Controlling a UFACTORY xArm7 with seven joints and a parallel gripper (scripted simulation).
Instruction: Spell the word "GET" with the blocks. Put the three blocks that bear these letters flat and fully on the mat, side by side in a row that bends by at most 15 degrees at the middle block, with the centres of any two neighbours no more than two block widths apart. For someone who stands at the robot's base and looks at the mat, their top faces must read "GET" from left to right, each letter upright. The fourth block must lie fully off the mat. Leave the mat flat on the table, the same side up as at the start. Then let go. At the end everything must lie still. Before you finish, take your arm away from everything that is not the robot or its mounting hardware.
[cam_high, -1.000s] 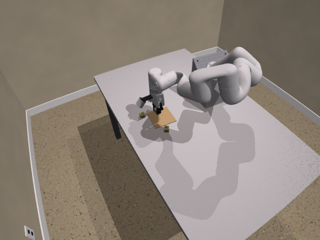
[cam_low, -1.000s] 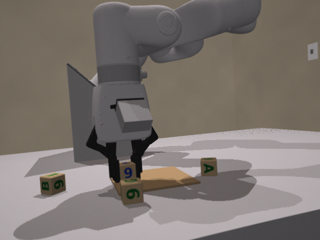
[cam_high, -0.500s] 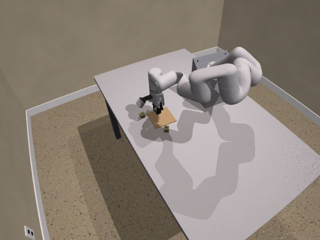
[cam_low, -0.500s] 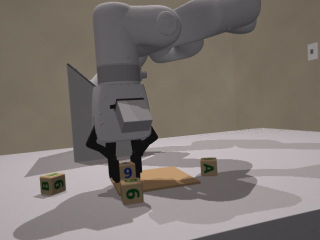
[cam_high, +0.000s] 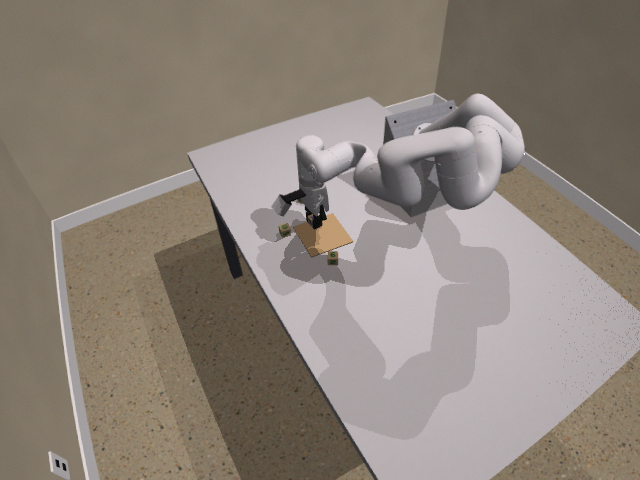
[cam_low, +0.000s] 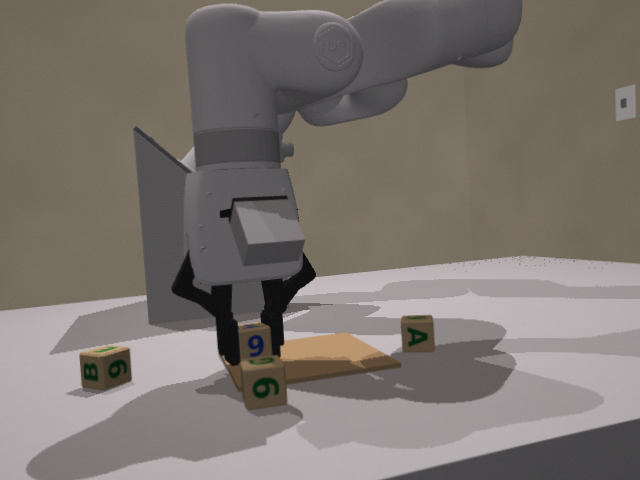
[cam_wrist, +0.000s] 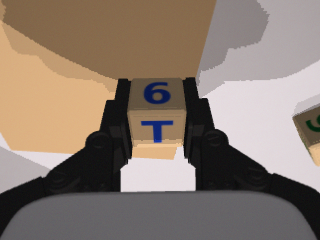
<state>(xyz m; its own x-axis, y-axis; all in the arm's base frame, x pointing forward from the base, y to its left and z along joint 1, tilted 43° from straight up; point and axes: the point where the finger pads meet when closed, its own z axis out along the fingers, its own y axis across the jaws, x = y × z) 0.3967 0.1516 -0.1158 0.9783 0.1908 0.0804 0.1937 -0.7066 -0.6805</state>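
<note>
Now: hand 1 cm past the tan mat, 5 cm to the right of it and 3 cm above it. Round my hand: wooden block (10 cm ahead, 1 cm below).
</note>
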